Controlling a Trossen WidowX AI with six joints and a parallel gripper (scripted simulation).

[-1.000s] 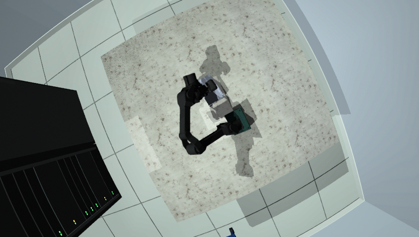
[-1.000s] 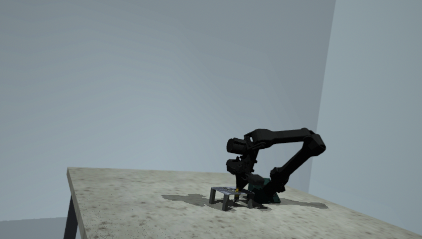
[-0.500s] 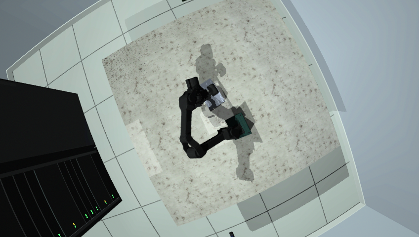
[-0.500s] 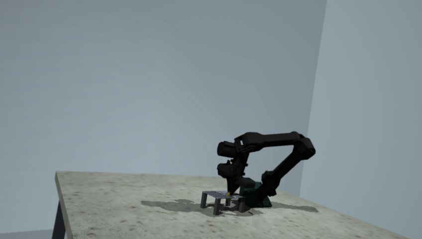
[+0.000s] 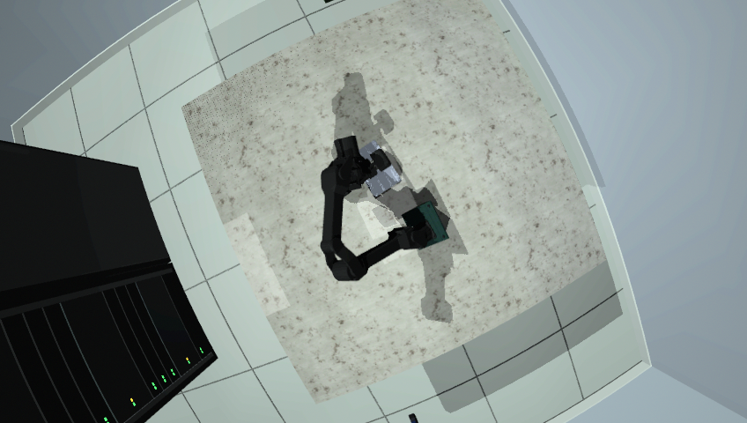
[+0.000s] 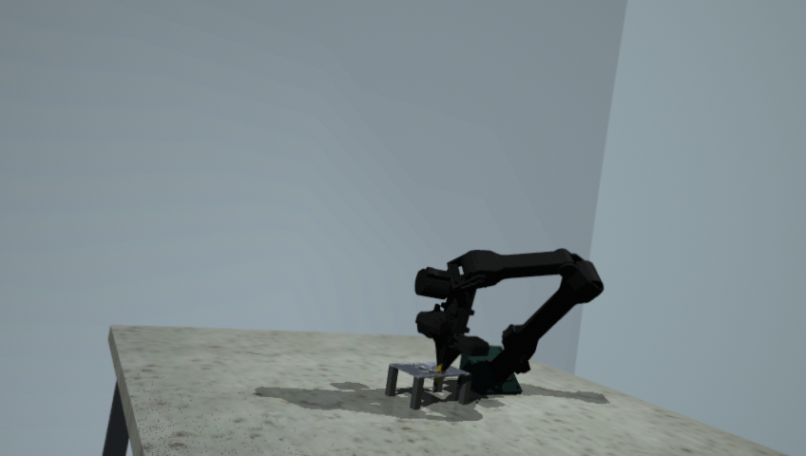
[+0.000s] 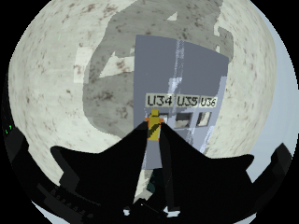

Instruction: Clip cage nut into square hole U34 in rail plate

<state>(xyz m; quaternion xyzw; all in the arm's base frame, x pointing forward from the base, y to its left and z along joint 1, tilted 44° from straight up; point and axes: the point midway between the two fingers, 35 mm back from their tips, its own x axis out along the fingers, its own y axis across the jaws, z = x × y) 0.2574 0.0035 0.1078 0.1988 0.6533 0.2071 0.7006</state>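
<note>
My gripper tip is now 10 mm above the cage nut.
</note>
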